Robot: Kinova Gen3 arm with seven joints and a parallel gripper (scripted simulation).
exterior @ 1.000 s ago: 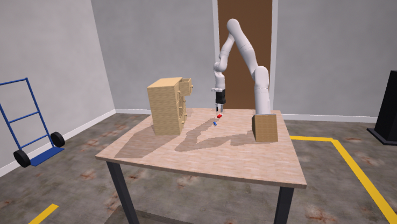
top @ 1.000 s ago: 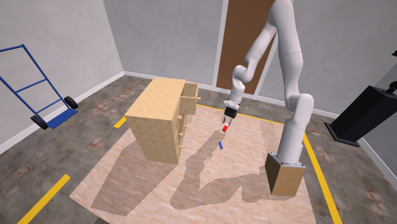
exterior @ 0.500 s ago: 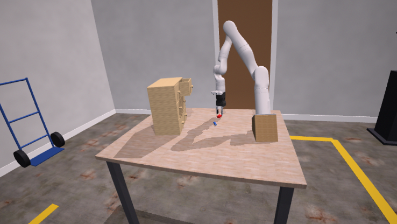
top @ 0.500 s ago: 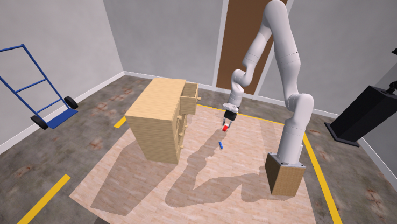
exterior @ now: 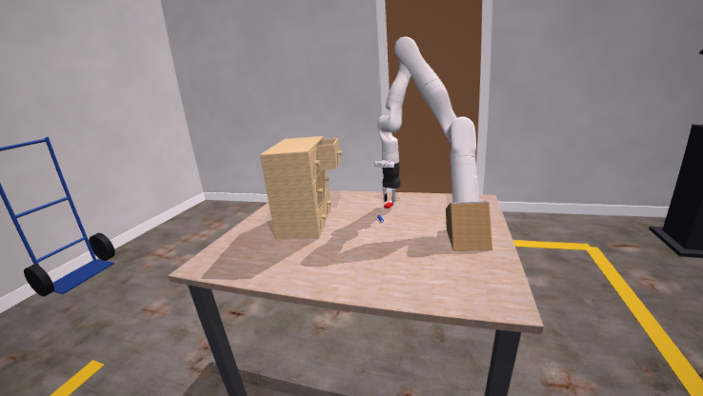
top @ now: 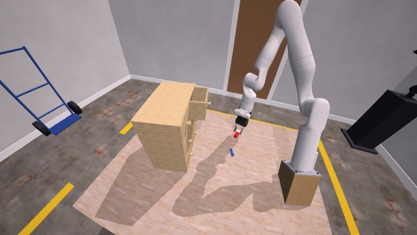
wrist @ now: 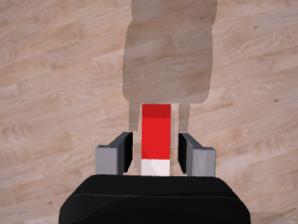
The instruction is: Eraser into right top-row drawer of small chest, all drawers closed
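Right now my hand is 10 mm to the left of the white eraser and 30 mm above it. The rest, counted from my hand: small blue object: 150 mm to the left, 30 mm below.
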